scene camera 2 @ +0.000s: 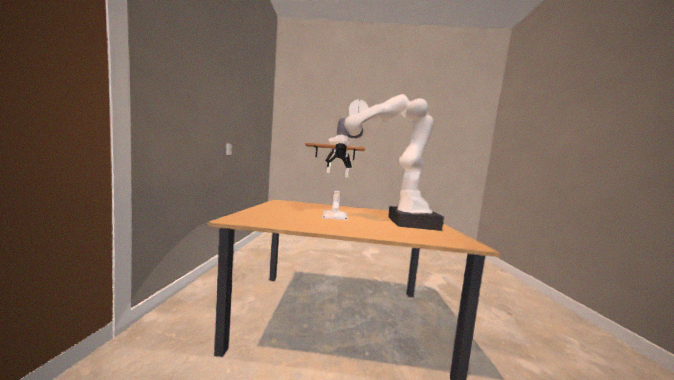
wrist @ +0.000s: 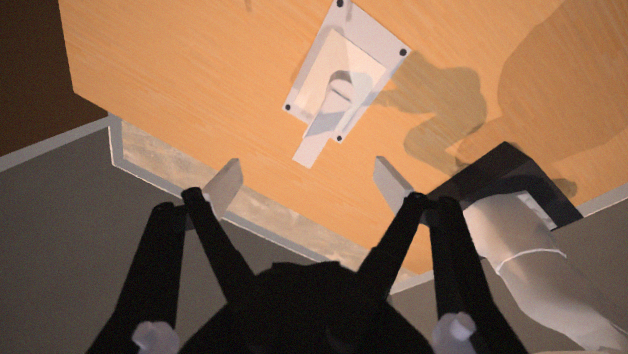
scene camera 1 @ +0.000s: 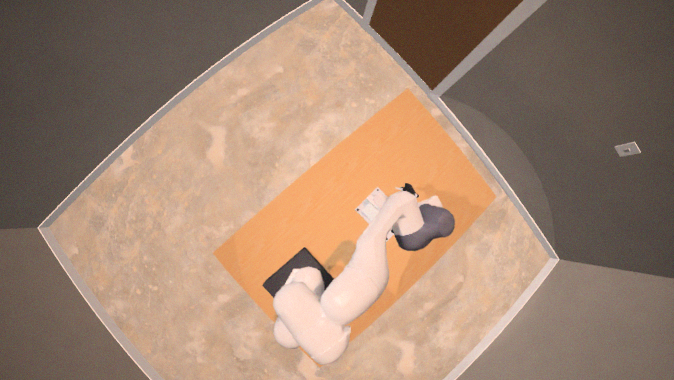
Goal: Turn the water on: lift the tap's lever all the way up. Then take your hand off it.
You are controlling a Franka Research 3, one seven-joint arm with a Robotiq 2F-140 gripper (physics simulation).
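Observation:
The white tap (scene camera 2: pixel 336 202) (wrist: pixel 341 95) stands upright on a white base plate (scene camera 1: pixel 370 202) (scene camera 2: pixel 328 216) (wrist: pixel 367 32) on the table. In the wrist view two flat pale bars reach from the tap's head toward the lower left, nearly one over the other, past the plate's edge. Which of them is the lever, and how far it is raised, I cannot tell clearly. My gripper (scene camera 2: pixel 337 172) (wrist: pixel 308 168) is open and empty. It hangs above the tap, its fingers apart from it, with the ends of the bars between the fingertips in the wrist view. The arm hides the tap in scene camera 1.
The orange-brown table (scene camera 1: pixel 300 200) (scene camera 2: pixel 280 220) (wrist: pixel 175 75) carries the black mounting block (scene camera 1: pixel 302 256) (scene camera 2: pixel 415 218) (wrist: pixel 505 155) of the arm, to the right of the tap in scene camera 2. A brown shelf (scene camera 2: pixel 314 145) with dark brackets shows behind the gripper in that view.

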